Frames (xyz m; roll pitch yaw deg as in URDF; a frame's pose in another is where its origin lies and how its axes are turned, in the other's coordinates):
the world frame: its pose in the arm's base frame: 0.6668 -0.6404 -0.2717 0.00 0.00 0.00
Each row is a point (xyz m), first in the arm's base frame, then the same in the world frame.
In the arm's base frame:
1: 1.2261 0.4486 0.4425
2: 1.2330 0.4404 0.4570
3: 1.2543 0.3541 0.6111
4: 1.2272 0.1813 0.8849
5: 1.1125 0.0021 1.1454
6: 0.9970 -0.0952 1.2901
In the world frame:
1: 0.5593 1.0890 0.7142
2: 0.5662 1.0808 0.7287
3: 0.5875 0.9945 0.8828
4: 0.5604 0.8217 1.1566
5: 0.4457 0.6425 1.4171
6: 0.3302 0.5452 1.5618

